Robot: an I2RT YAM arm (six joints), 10 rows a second.
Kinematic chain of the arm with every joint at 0, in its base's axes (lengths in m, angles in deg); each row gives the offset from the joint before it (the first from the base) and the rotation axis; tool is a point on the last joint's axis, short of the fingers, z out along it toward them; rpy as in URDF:
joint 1: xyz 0 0 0.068 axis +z
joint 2: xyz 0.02 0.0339 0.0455 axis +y
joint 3: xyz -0.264 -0.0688 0 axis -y
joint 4: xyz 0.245 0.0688 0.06 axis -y
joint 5: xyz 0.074 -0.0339 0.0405 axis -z
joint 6: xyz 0.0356 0 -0.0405 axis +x
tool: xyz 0 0 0 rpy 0 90 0
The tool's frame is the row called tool.
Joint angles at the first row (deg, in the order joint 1, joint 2, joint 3, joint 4, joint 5, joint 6):
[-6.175 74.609 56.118 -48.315 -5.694 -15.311]
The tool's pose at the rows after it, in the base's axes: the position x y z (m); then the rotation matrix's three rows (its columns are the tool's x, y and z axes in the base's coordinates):
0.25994 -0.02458 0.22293; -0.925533 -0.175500 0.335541; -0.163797 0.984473 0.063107; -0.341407 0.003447 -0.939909
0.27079 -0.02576 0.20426; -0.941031 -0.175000 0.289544; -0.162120 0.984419 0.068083; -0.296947 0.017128 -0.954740
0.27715 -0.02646 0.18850; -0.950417 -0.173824 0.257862; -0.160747 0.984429 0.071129; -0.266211 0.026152 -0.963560
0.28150 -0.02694 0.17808; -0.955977 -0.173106 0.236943; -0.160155 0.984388 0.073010; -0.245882 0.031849 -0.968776
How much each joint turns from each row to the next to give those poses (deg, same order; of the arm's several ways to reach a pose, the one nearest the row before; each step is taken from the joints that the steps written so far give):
[0.001 6.119 -0.067 2.164 0.022 0.023]
[-0.001 4.504 -0.064 1.770 0.000 -0.002]
[0.000 3.211 -0.503 1.814 0.022 0.023]
[0.001 2.253 -0.154 1.160 0.022 0.000]

